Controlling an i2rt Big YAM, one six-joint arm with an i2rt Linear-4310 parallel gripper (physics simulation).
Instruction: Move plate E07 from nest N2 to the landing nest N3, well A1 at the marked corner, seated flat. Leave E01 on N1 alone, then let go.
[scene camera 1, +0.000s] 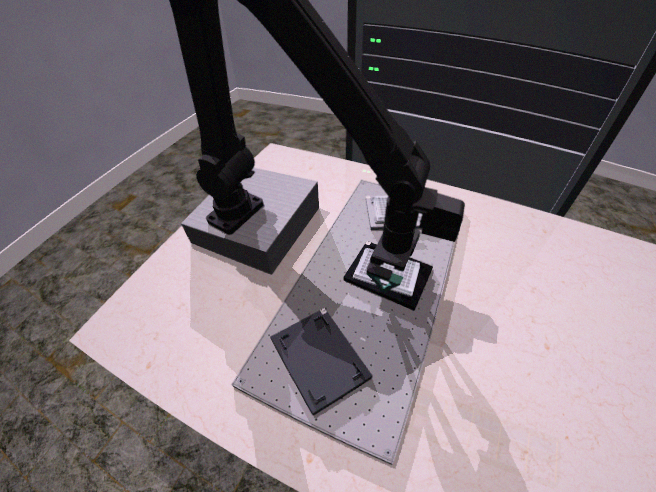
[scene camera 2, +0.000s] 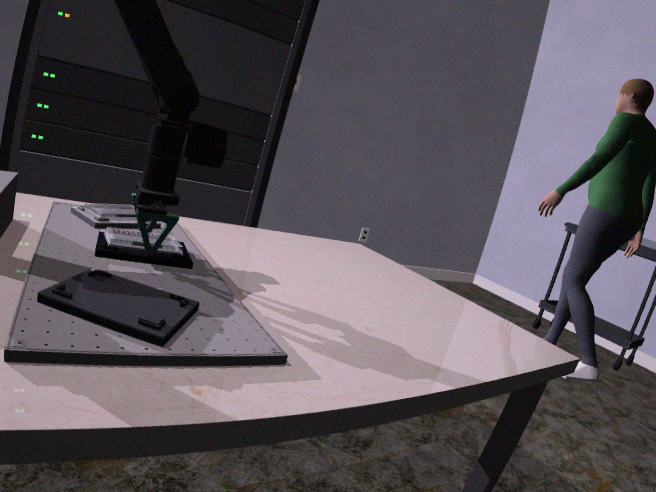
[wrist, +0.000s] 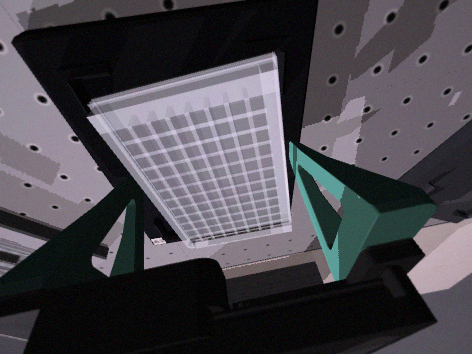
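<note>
Plate E07 (scene camera 1: 364, 267) (scene camera 2: 124, 239) (wrist: 205, 150), clear with a grid of wells, lies in the black nest N2 (scene camera 1: 423, 287) (scene camera 2: 121, 256) (wrist: 50, 50). Whether it is fully seated is hard to tell. My gripper (scene camera 1: 391, 278) (scene camera 2: 148, 239) (wrist: 213, 164) is open, with its green fingers low at the two long sides of the plate; the gaps are very small. Landing nest N3 (scene camera 1: 317, 360) (scene camera 2: 116, 304) is dark grey, holds no plate, and has a small white mark (scene camera 1: 323, 311) at one corner. Plate E01 (scene camera 1: 378, 206) (scene camera 2: 108, 211) lies on the light grey nest N1 (scene camera 1: 377, 226), partly hidden behind my arm.
All three nests stand on a perforated metal board (scene camera 1: 249, 373) (scene camera 2: 233, 331) on the pale table (scene camera 1: 556, 317) (scene camera 2: 370, 317). The arm's base stands on a grey block (scene camera 1: 286, 211) beside the board. A dark rack (scene camera 1: 487, 74) stands behind. A person (scene camera 2: 614, 174) stands near a cart at the right.
</note>
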